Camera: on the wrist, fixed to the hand. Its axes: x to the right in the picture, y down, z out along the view.
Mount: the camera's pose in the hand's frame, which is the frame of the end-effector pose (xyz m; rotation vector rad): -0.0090 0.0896 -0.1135 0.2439 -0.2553 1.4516
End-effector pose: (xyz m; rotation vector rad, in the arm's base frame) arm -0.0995 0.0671 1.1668 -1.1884 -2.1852 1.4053
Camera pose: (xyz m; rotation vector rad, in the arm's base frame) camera 0.0195 0.1474 1.1471 1.9769 0.6670 -1.5787
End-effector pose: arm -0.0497 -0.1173 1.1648 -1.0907 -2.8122 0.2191
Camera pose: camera 0.0343 -0.0475 1.2600 2.5899 1.3286 -0.7106
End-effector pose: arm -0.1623 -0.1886 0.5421 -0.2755 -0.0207 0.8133
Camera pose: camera -0.2185 -0.1632 0.4110 0.1053 0.0475 2.2707
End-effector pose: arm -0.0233 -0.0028 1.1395 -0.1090 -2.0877 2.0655
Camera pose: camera -0.0004 0.1085 1.0496 0.9853 1.0520 -1.6270
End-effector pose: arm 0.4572 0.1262 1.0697 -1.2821 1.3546 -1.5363
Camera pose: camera 0.3416 0.1476 0.9851 -0.1034 1.3129 -0.4396
